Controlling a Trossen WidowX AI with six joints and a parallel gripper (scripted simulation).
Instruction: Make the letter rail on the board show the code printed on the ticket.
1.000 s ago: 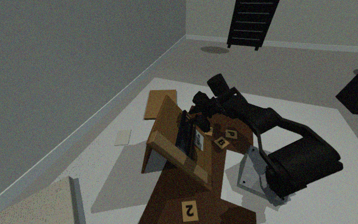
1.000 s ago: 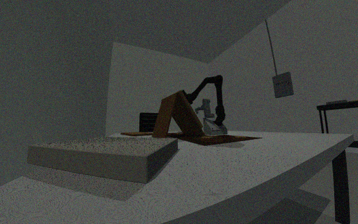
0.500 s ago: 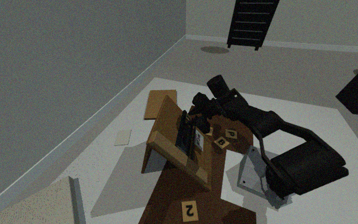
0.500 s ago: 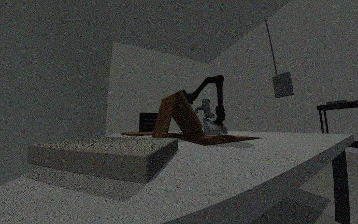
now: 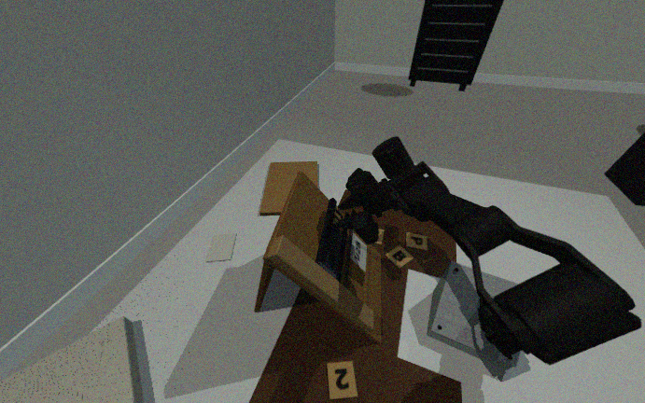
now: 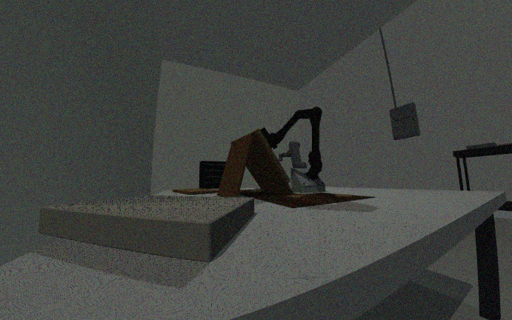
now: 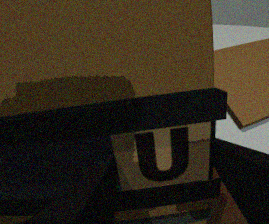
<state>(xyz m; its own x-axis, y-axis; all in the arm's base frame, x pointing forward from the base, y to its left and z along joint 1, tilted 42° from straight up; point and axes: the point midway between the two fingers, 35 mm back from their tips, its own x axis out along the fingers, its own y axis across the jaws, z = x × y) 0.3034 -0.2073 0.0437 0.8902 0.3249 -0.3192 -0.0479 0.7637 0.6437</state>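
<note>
My gripper tip is now 60 mm past the white ticket, 30 mm to the right of it and 80 mm above it. The rest, counted from my gripper tip: brown mat: 160 mm behind, 100 mm to the left, 180 mm below; then flat tan panel: 220 mm ahead, 290 mm to the right, 170 mm below.
</note>
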